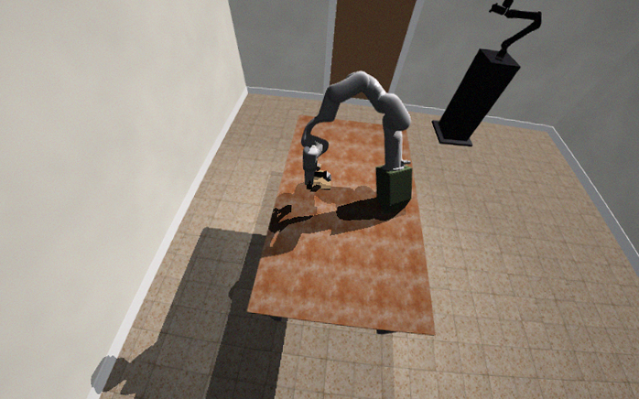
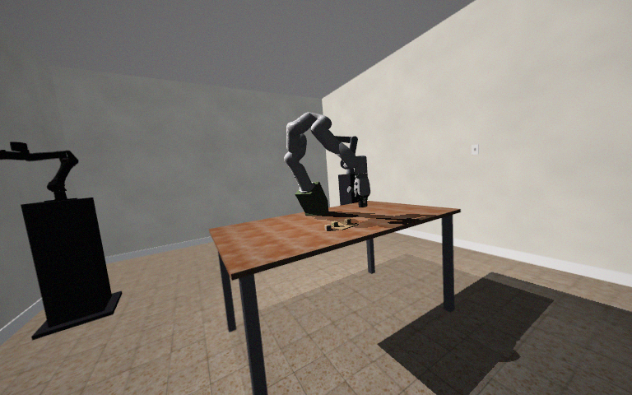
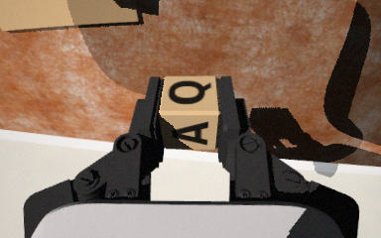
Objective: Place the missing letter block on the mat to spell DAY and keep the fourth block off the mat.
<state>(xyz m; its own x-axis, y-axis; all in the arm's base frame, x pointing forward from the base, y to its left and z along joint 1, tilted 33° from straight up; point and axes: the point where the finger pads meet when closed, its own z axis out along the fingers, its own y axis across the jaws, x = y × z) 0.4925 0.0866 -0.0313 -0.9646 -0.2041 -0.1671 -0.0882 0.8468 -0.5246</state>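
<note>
Now: the tan mat 13 cm to the right of my hand, 12 cm below it and 6 cm behind it. Also, from my hand: D block: 10 cm below, 8 cm to the right, 6 cm behind.
</note>
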